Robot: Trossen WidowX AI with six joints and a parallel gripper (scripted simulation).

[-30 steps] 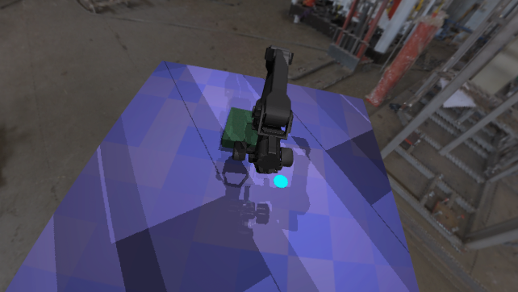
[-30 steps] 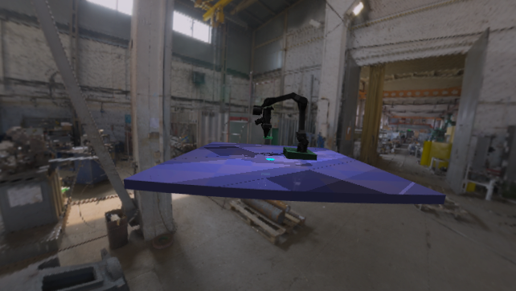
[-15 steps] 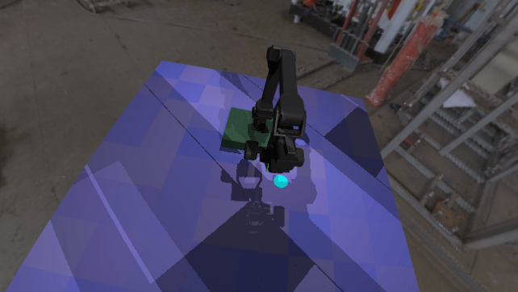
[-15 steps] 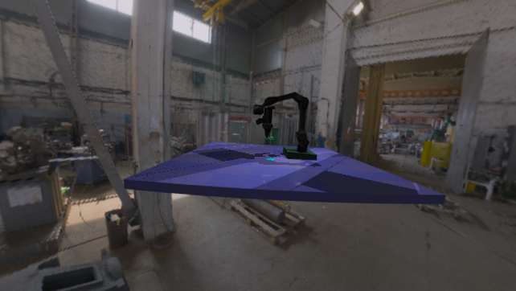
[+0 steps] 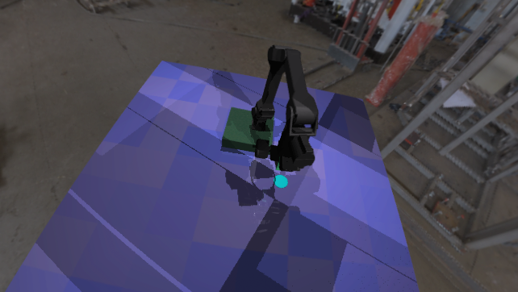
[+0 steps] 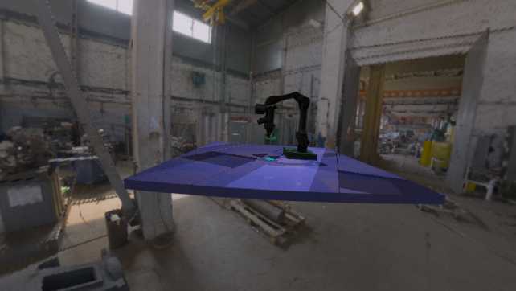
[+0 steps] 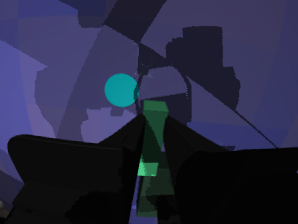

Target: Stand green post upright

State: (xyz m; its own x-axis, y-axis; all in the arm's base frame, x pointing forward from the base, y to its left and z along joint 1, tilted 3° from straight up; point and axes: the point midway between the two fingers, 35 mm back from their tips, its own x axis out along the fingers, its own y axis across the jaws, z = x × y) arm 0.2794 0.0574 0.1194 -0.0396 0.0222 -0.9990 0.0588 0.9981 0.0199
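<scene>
Now: gripper tip 2 cm past the cyan circle, 4 cm to the right of it and 14 cm above it. Also, from my gripper tip: green post (2 cm behind).
</scene>
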